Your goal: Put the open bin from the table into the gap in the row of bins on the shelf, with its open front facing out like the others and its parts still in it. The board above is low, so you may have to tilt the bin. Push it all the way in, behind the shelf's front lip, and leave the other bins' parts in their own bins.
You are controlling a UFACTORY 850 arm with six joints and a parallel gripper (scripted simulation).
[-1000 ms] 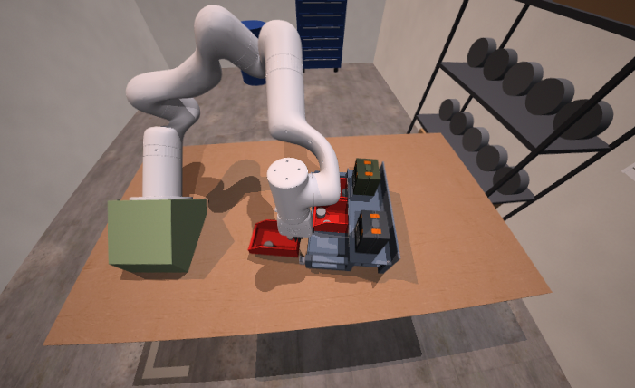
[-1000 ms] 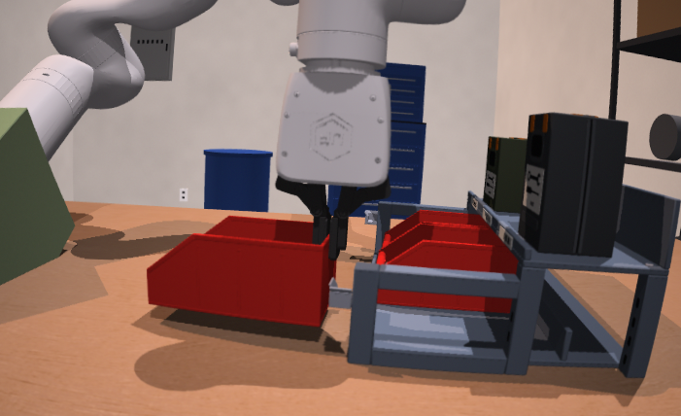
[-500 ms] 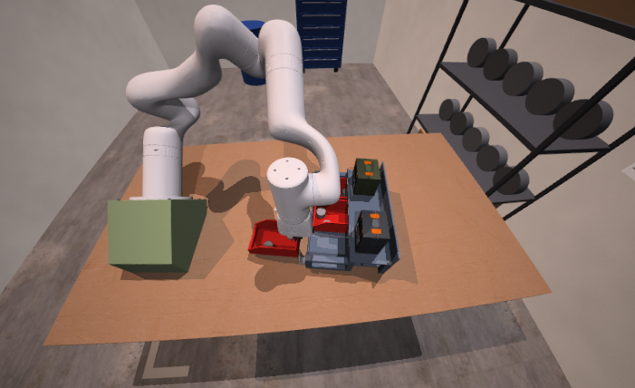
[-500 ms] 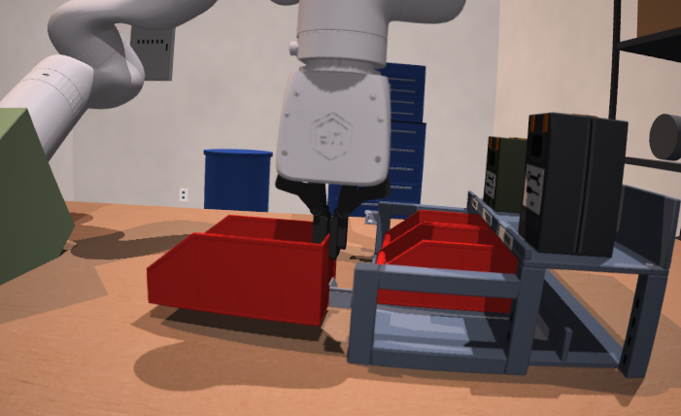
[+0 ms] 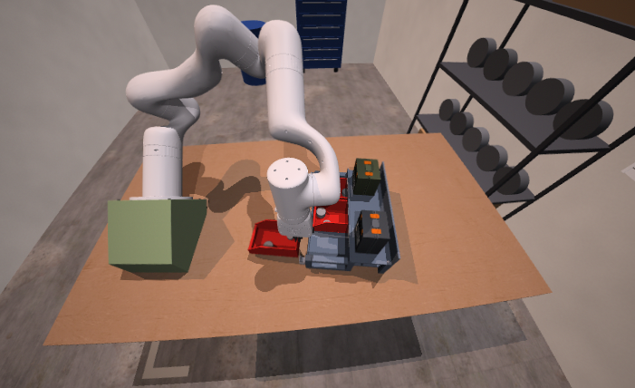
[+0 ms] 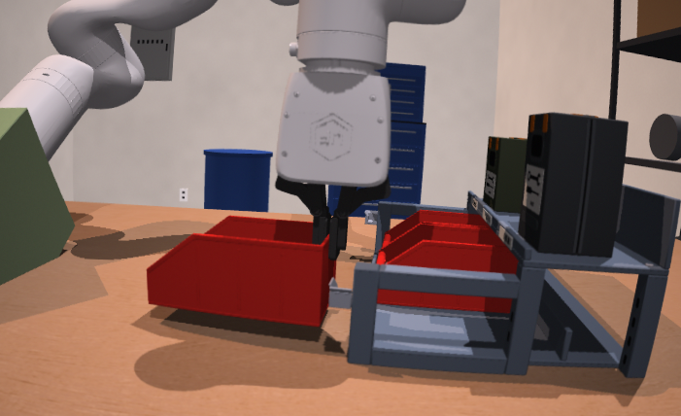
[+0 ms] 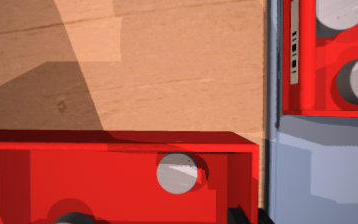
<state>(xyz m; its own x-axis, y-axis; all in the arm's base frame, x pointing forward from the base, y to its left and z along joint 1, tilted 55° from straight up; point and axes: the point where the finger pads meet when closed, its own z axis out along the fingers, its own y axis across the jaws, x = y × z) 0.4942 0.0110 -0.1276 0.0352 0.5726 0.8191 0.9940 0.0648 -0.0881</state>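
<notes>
The grey disc lies 110 mm behind my hand, 20 mm to the right of it and 60 mm below it. Round my hand: grey shelf 160 mm ahead, 110 mm to the left, 20 mm below.
</notes>
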